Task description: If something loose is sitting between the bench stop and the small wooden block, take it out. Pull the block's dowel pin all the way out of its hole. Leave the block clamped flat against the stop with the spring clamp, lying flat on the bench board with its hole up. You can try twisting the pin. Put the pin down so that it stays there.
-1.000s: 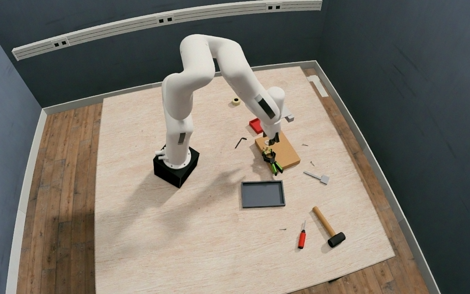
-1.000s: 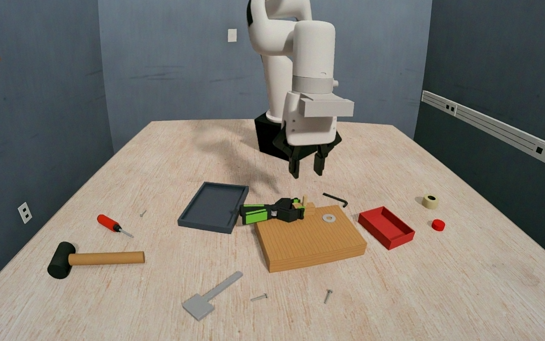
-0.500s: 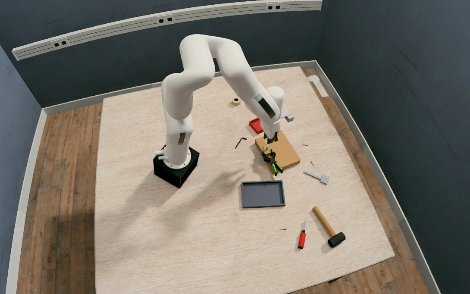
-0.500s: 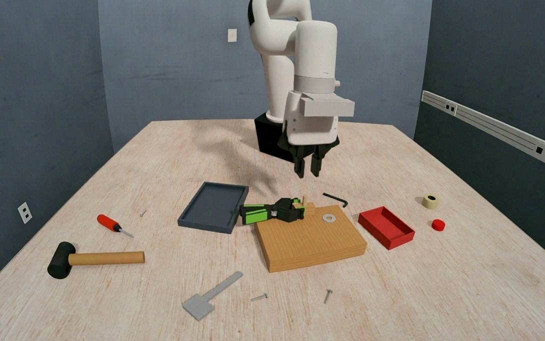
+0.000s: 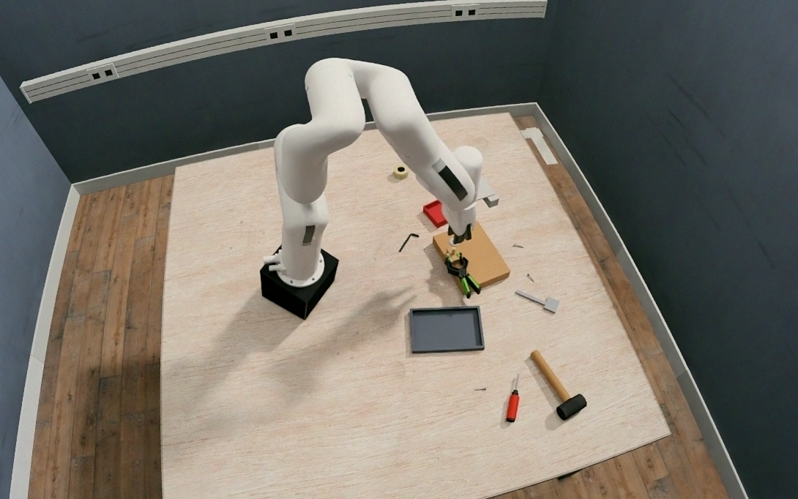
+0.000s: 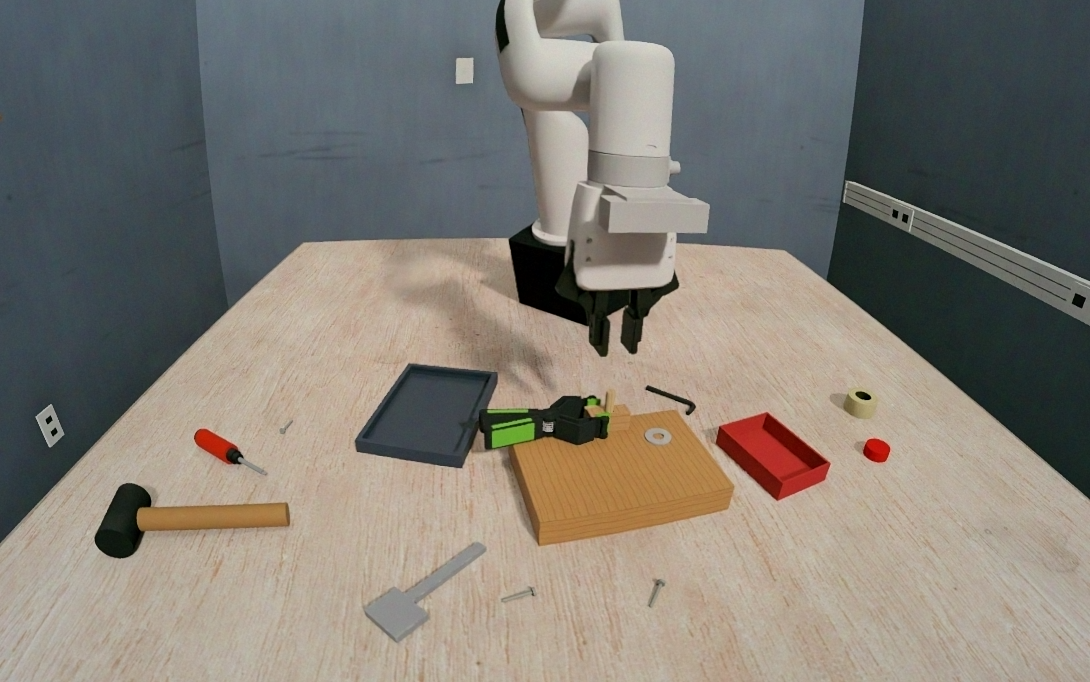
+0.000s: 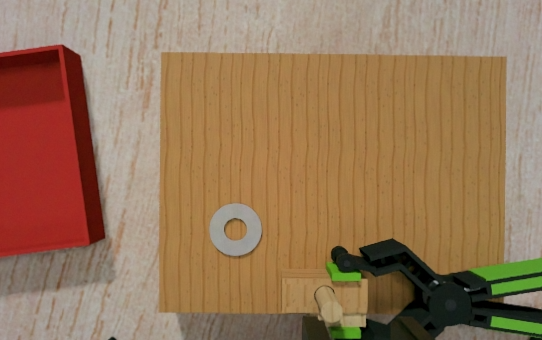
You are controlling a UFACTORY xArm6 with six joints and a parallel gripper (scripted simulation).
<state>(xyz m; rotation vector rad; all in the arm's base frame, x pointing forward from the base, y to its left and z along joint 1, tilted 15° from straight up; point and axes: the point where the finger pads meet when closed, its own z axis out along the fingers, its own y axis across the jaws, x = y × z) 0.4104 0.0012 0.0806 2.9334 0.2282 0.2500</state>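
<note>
Now: the dowel pin 90 mm below my hand. Also, from my hand: small wooden block: 110 mm below; hex key: 140 mm below, 120 mm to the left, 90 mm behind; washer: 110 mm below, 50 mm to the left, 20 mm ahead.
</note>
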